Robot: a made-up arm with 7 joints.
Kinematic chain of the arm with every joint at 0, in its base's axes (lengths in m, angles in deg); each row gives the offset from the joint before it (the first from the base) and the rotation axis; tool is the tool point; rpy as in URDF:
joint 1: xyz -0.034 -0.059 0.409 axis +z
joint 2: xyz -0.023 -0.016 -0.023 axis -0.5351 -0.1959 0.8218
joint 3: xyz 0 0.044 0.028 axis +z
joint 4: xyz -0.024 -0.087 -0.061 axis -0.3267 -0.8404 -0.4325
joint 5: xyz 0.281 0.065 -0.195 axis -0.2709 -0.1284 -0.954
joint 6: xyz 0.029 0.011 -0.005 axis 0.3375 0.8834 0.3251
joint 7: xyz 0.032 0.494 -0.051 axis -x
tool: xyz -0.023 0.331 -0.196 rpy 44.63 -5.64 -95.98
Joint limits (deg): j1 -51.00..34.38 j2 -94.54..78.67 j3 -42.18..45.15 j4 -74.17..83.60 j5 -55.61..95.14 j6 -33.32..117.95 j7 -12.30..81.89
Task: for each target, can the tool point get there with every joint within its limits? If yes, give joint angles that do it. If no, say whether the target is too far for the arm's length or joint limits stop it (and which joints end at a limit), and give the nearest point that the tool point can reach.
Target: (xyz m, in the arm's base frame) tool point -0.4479 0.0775 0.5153
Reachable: yes | joints 3.02 28.84 10.00 12.04 -22.88 102.91 40.52
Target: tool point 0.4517 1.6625 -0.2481
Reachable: no: too far | nearest point 0.2826 1.0631 -0.0322 | short by 0.659 m
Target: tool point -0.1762 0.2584 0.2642
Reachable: yes | joints 9.08 -30.57 28.13 49.23 -19.29 82.75 64.30
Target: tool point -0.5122 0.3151 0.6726
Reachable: yes | joints -6.62 15.02 34.82 -43.57 -0.43 83.88 19.84
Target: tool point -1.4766 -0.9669 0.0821
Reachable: no: too far | nearest point -1.0700 -0.7175 0.1728 | short by 0.486 m
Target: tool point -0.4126 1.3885 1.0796
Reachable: no: too far | nearest point -0.3161 1.0196 0.8944 | short by 0.424 m
